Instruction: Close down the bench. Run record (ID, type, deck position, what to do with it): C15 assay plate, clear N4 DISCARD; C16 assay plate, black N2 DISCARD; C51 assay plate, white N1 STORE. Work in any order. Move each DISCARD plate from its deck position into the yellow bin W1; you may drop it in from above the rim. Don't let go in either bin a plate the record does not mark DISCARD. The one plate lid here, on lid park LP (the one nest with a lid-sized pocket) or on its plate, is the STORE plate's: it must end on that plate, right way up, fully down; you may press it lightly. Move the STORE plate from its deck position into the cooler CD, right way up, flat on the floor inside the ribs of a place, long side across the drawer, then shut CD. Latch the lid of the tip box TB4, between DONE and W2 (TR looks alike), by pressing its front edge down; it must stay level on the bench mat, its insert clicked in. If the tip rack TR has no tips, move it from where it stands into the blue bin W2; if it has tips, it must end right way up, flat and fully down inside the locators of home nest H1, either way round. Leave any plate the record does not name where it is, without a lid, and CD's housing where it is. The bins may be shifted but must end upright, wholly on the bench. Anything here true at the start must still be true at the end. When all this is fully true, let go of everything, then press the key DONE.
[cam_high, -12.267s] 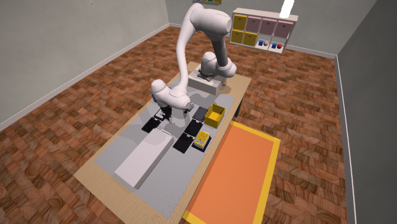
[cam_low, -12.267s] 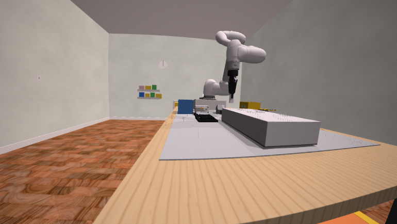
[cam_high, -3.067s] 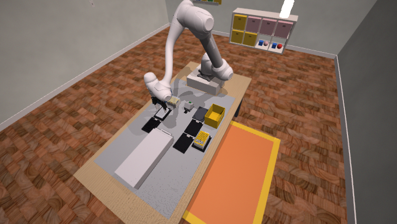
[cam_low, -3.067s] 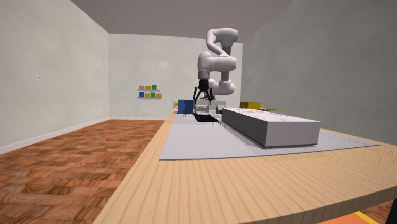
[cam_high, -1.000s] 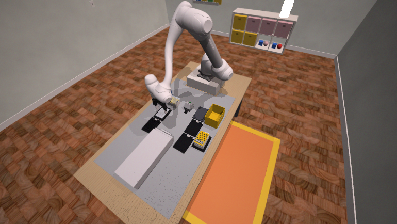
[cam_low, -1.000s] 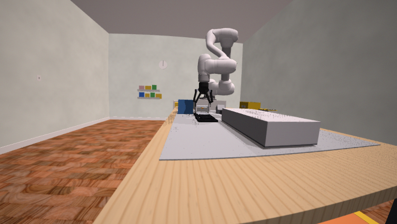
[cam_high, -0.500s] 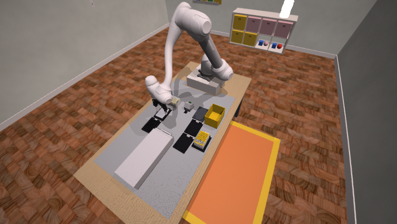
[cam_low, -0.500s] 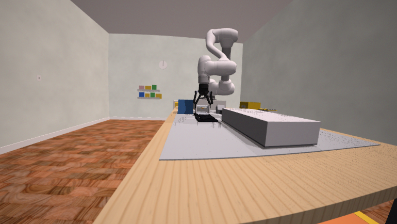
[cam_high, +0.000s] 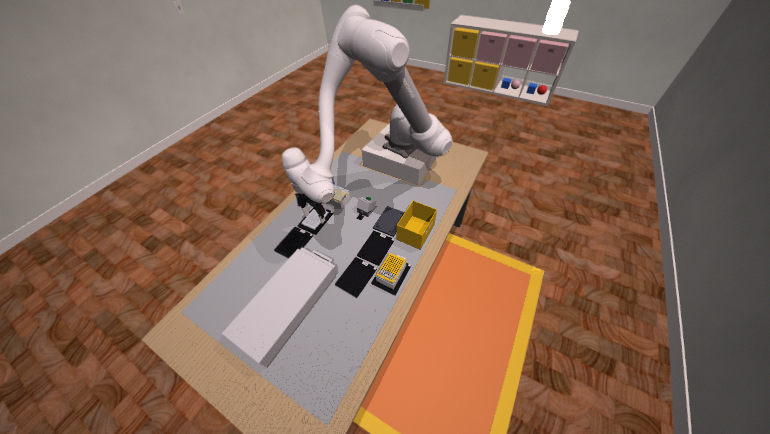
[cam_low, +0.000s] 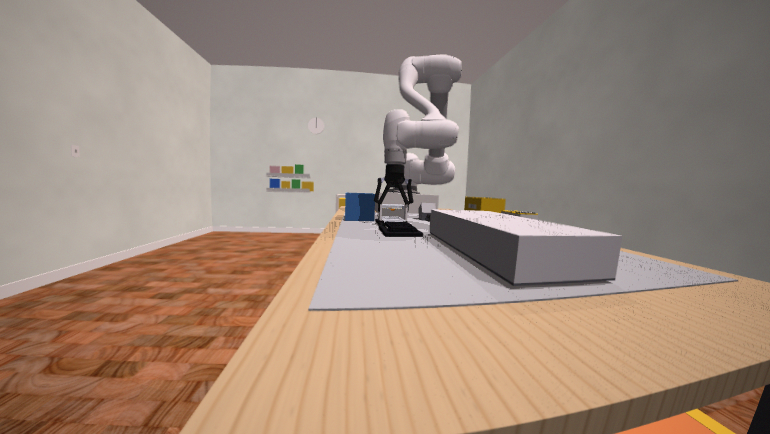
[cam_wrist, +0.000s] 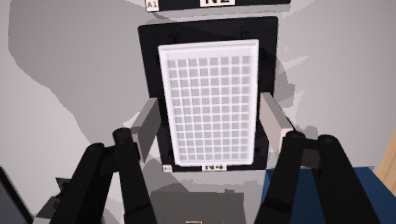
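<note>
Right now the pale plate is 20 mm below my hand. From my hand the other things lie so: black nest N4: 30 mm below; tip box TB4: 170 mm behind, 10 mm to the right; black assay plate: 170 mm ahead, 20 mm to the left, 20 mm below.
</note>
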